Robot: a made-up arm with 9 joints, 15 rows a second.
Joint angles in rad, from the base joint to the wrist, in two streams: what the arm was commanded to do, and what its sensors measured. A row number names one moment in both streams.
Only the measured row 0 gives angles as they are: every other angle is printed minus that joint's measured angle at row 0.
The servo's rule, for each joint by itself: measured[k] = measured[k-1] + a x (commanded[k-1-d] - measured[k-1]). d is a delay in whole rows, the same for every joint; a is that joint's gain. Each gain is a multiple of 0.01, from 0.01 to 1. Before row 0 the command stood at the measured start. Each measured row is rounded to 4 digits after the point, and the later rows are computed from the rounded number. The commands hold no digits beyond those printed.
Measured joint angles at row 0:
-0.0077, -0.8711, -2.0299, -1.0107, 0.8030, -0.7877, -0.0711, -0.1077, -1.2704
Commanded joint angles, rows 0 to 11:
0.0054, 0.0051, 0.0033, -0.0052, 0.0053, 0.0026, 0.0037, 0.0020, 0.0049
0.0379, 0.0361, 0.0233, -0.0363, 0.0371, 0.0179, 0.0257, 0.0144, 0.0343
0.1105, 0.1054, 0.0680, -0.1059, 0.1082, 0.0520, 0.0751, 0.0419, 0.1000
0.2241, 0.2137, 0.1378, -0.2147, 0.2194, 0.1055, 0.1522, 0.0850, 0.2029
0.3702, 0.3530, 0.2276, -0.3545, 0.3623, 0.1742, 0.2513, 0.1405, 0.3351
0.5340, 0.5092, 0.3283, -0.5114, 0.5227, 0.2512, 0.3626, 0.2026, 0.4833
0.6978, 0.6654, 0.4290, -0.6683, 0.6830, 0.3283, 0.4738, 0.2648, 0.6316
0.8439, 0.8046, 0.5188, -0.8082, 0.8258, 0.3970, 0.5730, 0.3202, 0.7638
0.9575, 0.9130, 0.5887, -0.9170, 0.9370, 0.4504, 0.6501, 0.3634, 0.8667
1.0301, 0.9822, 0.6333, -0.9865, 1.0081, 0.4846, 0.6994, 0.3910, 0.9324
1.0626, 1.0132, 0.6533, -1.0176, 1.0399, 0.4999, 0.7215, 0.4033, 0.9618
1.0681, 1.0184, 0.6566, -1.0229, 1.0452, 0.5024, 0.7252, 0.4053, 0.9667
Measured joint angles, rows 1 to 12:
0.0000, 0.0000, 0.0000, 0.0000, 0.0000, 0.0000, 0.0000, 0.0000, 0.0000
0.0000, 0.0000, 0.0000, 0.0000, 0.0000, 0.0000, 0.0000, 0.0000, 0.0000
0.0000, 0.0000, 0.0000, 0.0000, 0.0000, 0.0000, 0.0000, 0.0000, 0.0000
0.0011, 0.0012, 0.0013, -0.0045, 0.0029, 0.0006, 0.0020, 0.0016, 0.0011
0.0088, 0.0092, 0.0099, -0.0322, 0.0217, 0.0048, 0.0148, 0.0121, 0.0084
0.0302, 0.0313, 0.0326, -0.0963, 0.0693, 0.0161, 0.0474, 0.0365, 0.0286
0.0709, 0.0733, 0.0736, -0.1993, 0.1519, 0.0376, 0.1040, 0.0763, 0.0669
0.1338, 0.1376, 0.1337, -0.3343, 0.2676, 0.0704, 0.1835, 0.1289, 0.1259
0.2178, 0.2231, 0.2096, -0.4884, 0.4079, 0.1138, 0.2802, 0.1893, 0.2045
0.3186, 0.3248, 0.2952, -0.6449, 0.5592, 0.1653, 0.3847, 0.2512, 0.2985
0.4289, 0.4352, 0.3824, -0.7870, 0.7058, 0.2209, 0.4864, 0.3078, 0.4009
0.5399, 0.5451, 0.4629, -0.9001, 0.8330, 0.2760, 0.5748, 0.3534, 0.5034
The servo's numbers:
d 3
a 0.21 0.23 0.39 0.87 0.55 0.24 0.54 0.82 0.22

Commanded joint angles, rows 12 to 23:
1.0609, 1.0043, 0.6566, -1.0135, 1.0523, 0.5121, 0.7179, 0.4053, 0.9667
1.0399, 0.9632, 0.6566, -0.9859, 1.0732, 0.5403, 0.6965, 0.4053, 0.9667
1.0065, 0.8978, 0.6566, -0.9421, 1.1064, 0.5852, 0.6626, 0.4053, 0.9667
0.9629, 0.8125, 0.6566, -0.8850, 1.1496, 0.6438, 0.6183, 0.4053, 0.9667
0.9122, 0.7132, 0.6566, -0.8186, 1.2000, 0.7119, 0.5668, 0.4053, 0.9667
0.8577, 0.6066, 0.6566, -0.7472, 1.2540, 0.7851, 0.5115, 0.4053, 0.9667
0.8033, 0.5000, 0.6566, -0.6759, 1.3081, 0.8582, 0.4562, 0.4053, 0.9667
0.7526, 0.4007, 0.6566, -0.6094, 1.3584, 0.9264, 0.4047, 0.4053, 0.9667
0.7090, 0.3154, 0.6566, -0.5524, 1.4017, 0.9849, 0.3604, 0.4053, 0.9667
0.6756, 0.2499, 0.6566, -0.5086, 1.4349, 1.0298, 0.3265, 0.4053, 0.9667
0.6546, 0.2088, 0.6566, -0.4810, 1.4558, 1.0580, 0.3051, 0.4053, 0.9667
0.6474, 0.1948, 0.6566, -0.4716, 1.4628, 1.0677, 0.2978, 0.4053, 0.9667
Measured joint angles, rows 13 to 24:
0.6428, 0.6456, 0.5294, -0.9753, 0.9293, 0.3261, 0.6421, 0.3842, 0.5978
0.7310, 0.7301, 0.5777, -1.0121, 0.9901, 0.3678, 0.6850, 0.3999, 0.6779
0.8018, 0.7964, 0.6085, -1.0215, 1.0204, 0.4001, 0.7067, 0.4043, 0.7414
0.8562, 0.8442, 0.6273, -1.0145, 1.0379, 0.4270, 0.7127, 0.4051, 0.7910
0.8948, 0.8716, 0.6387, -0.9896, 1.0573, 0.4542, 0.7040, 0.4053, 0.8297
0.9183, 0.8776, 0.6457, -0.9483, 1.0843, 0.4856, 0.6816, 0.4053, 0.8598
0.9277, 0.8626, 0.6500, -0.8932, 1.1202, 0.5236, 0.6474, 0.4053, 0.8833
0.9244, 0.8282, 0.6526, -0.8283, 1.1641, 0.5688, 0.6039, 0.4053, 0.9016
0.9104, 0.7772, 0.6542, -0.7577, 1.2135, 0.6207, 0.5540, 0.4053, 0.9159
0.8879, 0.7134, 0.6551, -0.6865, 1.2655, 0.6777, 0.5012, 0.4053, 0.9271
0.8595, 0.6415, 0.6557, -0.6194, 1.3166, 0.7374, 0.4491, 0.4053, 0.9358
0.8279, 0.5665, 0.6561, -0.5611, 1.3634, 0.7968, 0.4012, 0.4053, 0.9426

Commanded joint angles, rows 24 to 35:
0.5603, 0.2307, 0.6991, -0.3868, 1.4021, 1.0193, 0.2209, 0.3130, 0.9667
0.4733, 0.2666, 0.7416, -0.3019, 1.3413, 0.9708, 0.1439, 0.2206, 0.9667
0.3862, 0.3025, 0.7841, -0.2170, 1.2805, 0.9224, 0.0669, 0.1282, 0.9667
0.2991, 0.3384, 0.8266, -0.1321, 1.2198, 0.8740, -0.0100, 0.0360, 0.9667
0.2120, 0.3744, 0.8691, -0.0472, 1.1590, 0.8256, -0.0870, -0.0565, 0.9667
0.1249, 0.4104, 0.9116, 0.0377, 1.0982, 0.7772, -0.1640, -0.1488, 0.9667
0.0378, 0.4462, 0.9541, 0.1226, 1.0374, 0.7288, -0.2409, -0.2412, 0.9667
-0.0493, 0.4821, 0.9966, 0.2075, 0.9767, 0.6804, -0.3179, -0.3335, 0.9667
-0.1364, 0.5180, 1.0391, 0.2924, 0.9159, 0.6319, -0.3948, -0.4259, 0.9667
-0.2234, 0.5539, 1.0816, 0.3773, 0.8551, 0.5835, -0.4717, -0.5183, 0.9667
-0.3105, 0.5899, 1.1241, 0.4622, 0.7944, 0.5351, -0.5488, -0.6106, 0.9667
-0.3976, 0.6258, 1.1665, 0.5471, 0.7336, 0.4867, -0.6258, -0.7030, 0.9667
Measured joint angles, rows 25 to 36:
0.7959, 0.4937, 0.6563, -0.5154, 1.4027, 0.8527, 0.3609, 0.4053, 0.9479
0.7662, 0.4282, 0.6564, -0.4855, 1.4319, 0.9020, 0.3308, 0.4053, 0.9520
0.7413, 0.3745, 0.6565, -0.4734, 1.4489, 0.9418, 0.3130, 0.4053, 0.9552
0.7033, 0.3414, 0.6731, -0.3981, 1.4232, 0.9604, 0.2633, 0.3296, 0.9577
0.6550, 0.3242, 0.6998, -0.3144, 1.3782, 0.9629, 0.1988, 0.2402, 0.9597
0.5986, 0.3192, 0.7327, -0.2297, 1.3245, 0.9532, 0.1276, 0.1484, 0.9612
0.5357, 0.3236, 0.7693, -0.1448, 1.2669, 0.9342, 0.0533, 0.0562, 0.9624
0.4677, 0.3353, 0.8082, -0.0599, 1.2076, 0.9081, -0.0225, -0.0362, 0.9633
0.3957, 0.3526, 0.8485, 0.0250, 1.1474, 0.8767, -0.0989, -0.1285, 0.9640
0.3205, 0.3741, 0.8897, 0.1099, 1.0869, 0.8412, -0.1756, -0.2209, 0.9646
0.2428, 0.3989, 0.9314, 0.1948, 1.0263, 0.8026, -0.2524, -0.3132, 0.9651
0.1632, 0.4263, 0.9734, 0.2797, 0.9656, 0.7616, -0.3293, -0.4056, 0.9655

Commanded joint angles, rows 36 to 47:
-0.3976, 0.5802, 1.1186, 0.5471, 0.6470, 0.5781, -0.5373, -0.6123, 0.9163
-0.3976, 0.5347, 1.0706, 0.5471, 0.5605, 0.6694, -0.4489, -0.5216, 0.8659
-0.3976, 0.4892, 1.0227, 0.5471, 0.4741, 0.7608, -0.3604, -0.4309, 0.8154
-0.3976, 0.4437, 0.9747, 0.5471, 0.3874, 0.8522, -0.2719, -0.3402, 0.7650
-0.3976, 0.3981, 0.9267, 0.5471, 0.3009, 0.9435, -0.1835, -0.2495, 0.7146
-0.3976, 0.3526, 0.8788, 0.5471, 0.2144, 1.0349, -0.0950, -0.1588, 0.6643
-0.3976, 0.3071, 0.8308, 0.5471, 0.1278, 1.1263, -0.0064, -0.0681, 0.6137
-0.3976, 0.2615, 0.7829, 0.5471, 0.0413, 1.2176, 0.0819, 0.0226, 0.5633
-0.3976, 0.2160, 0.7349, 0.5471, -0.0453, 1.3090, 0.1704, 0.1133, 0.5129
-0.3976, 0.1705, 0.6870, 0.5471, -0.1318, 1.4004, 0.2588, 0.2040, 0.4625
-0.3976, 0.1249, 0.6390, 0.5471, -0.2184, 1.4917, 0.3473, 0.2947, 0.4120
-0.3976, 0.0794, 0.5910, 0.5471, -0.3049, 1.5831, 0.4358, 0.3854, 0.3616
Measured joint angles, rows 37 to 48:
0.0820, 0.4556, 1.0156, 0.3646, 0.9048, 0.7189, -0.4062, -0.4980, 0.9658
-0.0004, 0.4865, 1.0579, 0.4495, 0.8441, 0.6748, -0.4832, -0.5903, 0.9660
-0.0838, 0.5185, 1.1003, 0.5344, 0.7833, 0.6297, -0.5602, -0.6827, 0.9662
-0.1497, 0.5327, 1.1074, 0.5454, 0.7083, 0.6173, -0.5478, -0.6250, 0.9552
-0.2018, 0.5332, 1.0930, 0.5469, 0.6270, 0.6298, -0.4944, -0.5402, 0.9356
-0.2429, 0.5231, 1.0656, 0.5471, 0.5429, 0.6612, -0.4220, -0.4506, 0.9092
-0.2754, 0.5048, 1.0301, 0.5471, 0.4574, 0.7070, -0.3409, -0.3601, 0.8775
-0.3011, 0.4803, 0.9898, 0.5471, 0.3713, 0.7638, -0.2559, -0.2694, 0.8417
-0.3214, 0.4509, 0.9465, 0.5471, 0.2850, 0.8289, -0.1690, -0.1787, 0.8027
-0.3374, 0.4178, 0.9014, 0.5471, 0.1985, 0.9003, -0.0812, -0.0880, 0.7611
-0.3500, 0.3819, 0.8552, 0.5471, 0.1120, 0.9765, 0.0069, 0.0027, 0.7176
-0.3600, 0.3437, 0.8083, 0.5471, 0.0255, 1.0563, 0.0952, 0.0934, 0.6726

